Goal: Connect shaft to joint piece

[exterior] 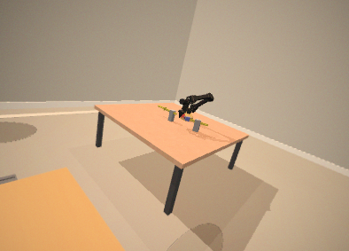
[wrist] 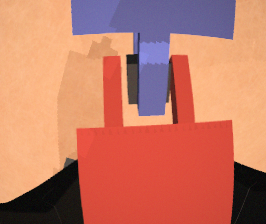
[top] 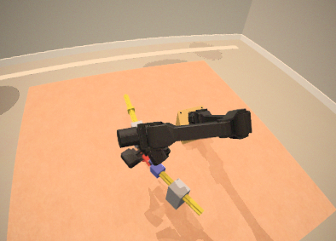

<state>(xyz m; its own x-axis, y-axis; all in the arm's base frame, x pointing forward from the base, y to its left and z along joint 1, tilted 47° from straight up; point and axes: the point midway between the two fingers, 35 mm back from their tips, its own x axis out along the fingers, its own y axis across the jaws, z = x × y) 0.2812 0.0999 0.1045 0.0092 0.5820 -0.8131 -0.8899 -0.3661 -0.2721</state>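
Right now the red joint piece is 3 cm above my gripper tip, 2 cm to the left of it and 1 cm behind it.
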